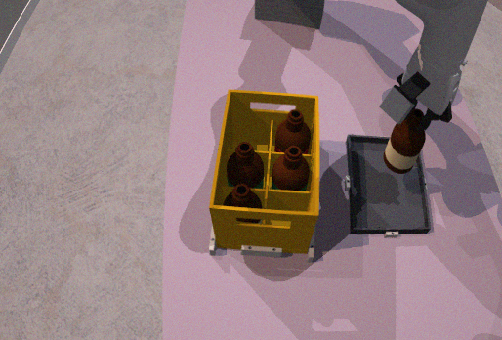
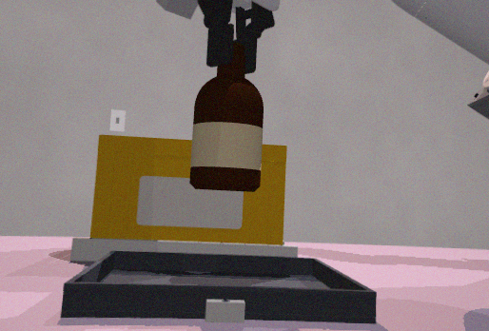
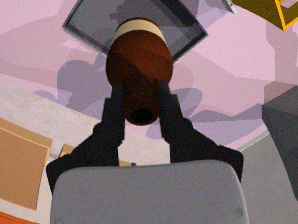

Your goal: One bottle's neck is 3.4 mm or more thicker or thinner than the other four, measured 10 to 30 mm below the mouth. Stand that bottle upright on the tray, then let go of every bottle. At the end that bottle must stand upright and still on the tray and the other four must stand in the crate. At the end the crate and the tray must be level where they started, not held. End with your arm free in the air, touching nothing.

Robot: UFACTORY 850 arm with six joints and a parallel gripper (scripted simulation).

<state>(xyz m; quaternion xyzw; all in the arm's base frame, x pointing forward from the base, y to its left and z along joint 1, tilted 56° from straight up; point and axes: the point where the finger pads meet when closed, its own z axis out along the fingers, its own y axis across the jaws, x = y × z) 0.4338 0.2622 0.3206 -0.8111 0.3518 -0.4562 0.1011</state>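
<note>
Now: hand 240 mm above the tray. Also, from my hand: yellow crate: 280 mm to the right, 170 mm below, 10 mm behind; then bottle: 220 mm to the right, 170 mm below, 90 mm behind.
</note>
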